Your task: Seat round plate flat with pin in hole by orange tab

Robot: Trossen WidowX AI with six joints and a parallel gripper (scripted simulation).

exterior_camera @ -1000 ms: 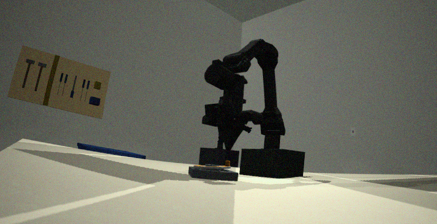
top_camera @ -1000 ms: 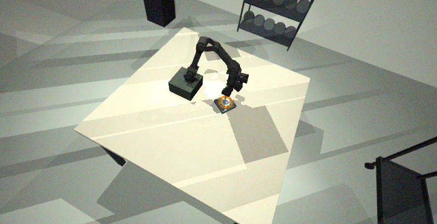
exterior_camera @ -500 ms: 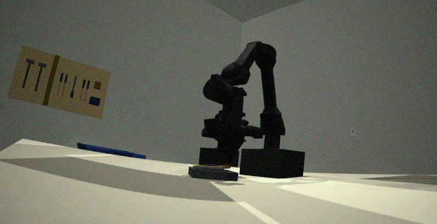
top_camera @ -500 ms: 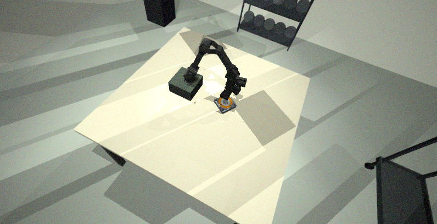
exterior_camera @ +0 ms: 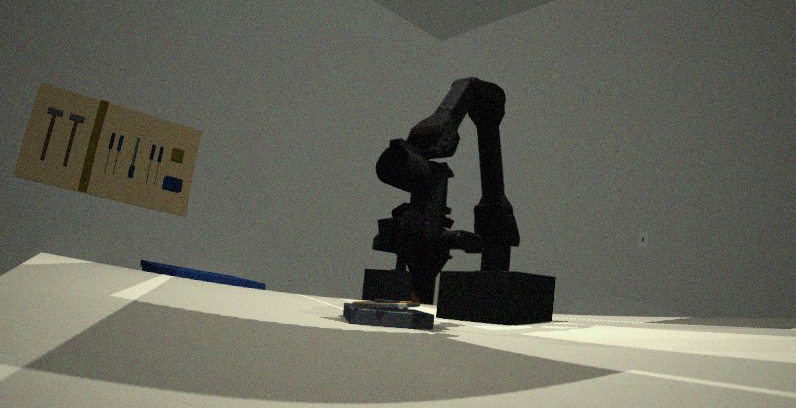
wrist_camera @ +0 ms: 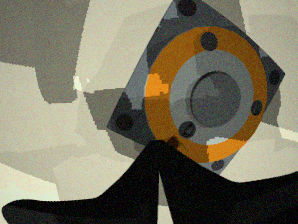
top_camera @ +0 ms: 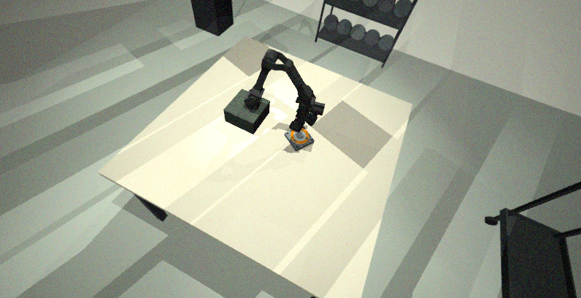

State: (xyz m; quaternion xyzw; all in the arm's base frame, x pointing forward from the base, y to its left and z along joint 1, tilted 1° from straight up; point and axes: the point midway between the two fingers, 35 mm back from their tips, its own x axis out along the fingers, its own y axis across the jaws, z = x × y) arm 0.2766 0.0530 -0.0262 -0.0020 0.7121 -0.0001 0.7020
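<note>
My gripper tip is 5 cm to the left of the base, 3 cm short of it and 2 cm above it.
</note>
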